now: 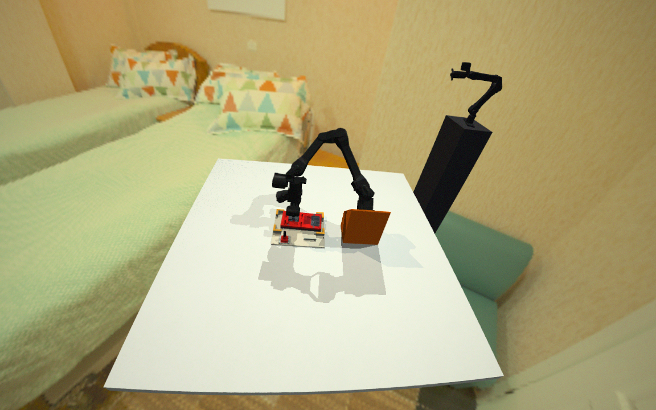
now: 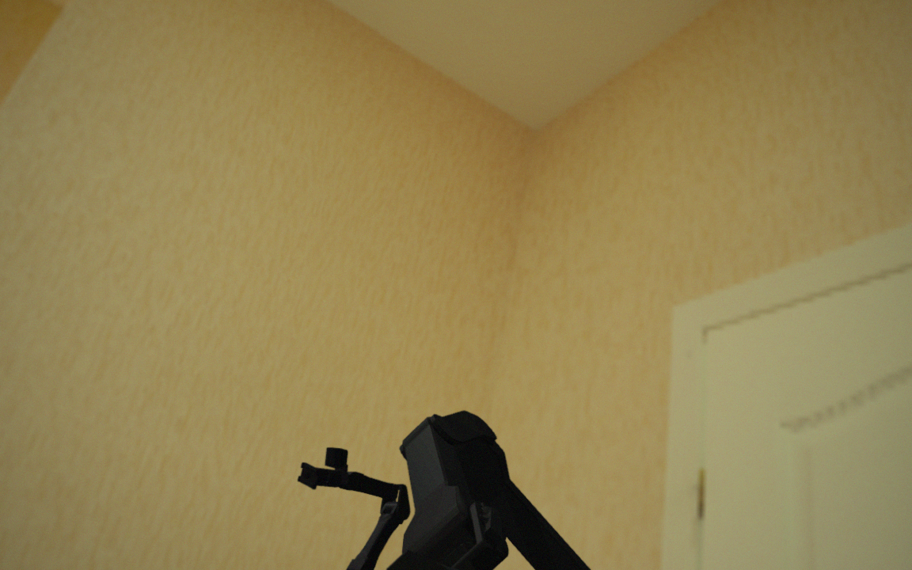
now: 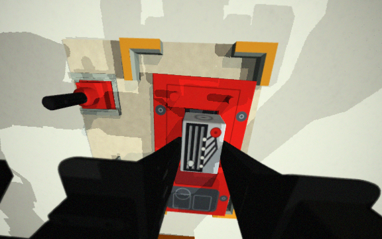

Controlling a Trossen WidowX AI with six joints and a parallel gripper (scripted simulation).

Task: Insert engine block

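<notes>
My gripper tip is 10 mm above the engine block. The rest, counted from my gripper tip: beige base plate: 20 mm behind, 30 mm to the left, 40 mm below.
</notes>
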